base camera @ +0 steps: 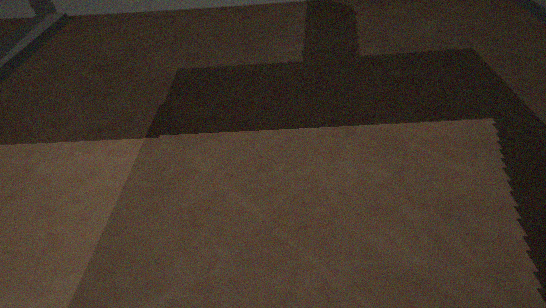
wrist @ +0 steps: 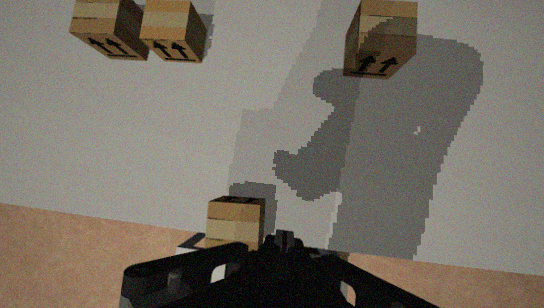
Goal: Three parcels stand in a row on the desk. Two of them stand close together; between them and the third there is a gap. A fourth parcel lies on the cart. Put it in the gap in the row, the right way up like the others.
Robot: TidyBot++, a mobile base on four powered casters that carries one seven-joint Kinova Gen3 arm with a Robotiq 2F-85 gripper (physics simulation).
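Frame: origin at the arm's base, x right, y ahead, z up, level; centimetres.
Seen in the pictures: gripper, fingertip midpoint: (wrist: 283, 242).
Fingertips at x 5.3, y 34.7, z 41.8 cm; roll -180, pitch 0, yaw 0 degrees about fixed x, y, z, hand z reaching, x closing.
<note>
Offsets run from my fingertips to a thing's top centre. Level surfaces: height alone.
Three brown parcels stand near the top of the wrist view, arrows on their near faces: two close together, the left one {dx -24.5, dy +22.2, dz -3.6 cm} (wrist: 107, 35) and its neighbour {dx -16.2, dy +21.9, dz -4.4 cm} (wrist: 172, 30), and a third {dx +8.7, dy +21.8, dz -3.6 cm} (wrist: 382, 40) to the right across a gap. The fourth parcel {dx -5.2, dy -0.8, dz -4.0 cm} (wrist: 235, 220) shows low in the wrist view, at the desk's near edge, with a pale tape band facing the camera and dark marks on its narrow upper face. Its base is hidden, so what it rests on is unclear. My gripper (wrist: 283, 242) is shut and empty, just right of this parcel in the view.
The pale grey desk {dz -9.4 cm} (wrist: 125, 135) carries the arm's broad shadow. A black and white corner (wrist: 192, 241), possibly the cart's, shows left of the fourth parcel. Brown floor {dz -81.4 cm} (wrist: 60, 260) (base camera: 300, 210) lies before the desk. A grey bar (base camera: 32, 40) stands upper left in the base view.
</note>
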